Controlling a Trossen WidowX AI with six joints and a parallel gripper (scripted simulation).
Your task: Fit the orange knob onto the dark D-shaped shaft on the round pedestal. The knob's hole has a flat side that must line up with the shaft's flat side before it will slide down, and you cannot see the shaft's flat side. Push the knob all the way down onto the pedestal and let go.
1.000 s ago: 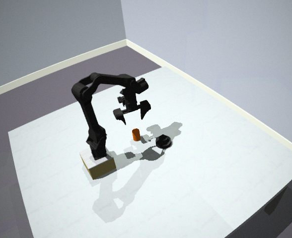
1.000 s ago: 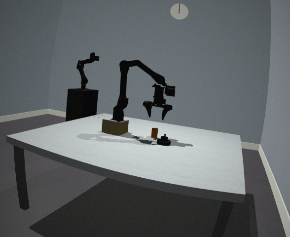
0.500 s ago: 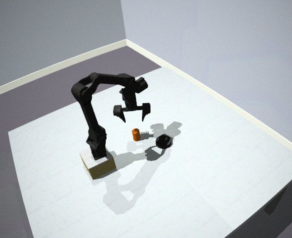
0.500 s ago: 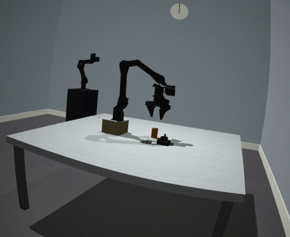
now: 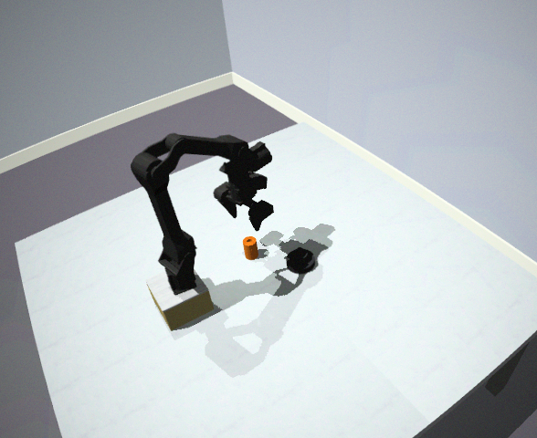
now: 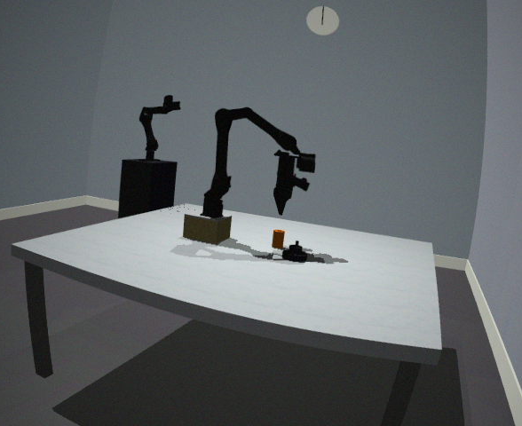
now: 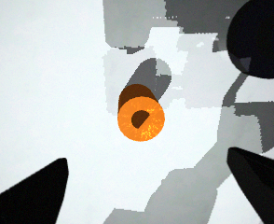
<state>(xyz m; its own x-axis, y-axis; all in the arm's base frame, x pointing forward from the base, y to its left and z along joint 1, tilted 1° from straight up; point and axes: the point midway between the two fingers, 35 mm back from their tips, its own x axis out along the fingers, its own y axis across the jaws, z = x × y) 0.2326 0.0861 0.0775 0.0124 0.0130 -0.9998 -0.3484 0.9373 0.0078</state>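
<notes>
My gripper tip is now 10 cm above the orange knob. Also, from my gripper tip: dark round pedestal: 11 cm to the right, 11 cm ahead, 9 cm below.
</notes>
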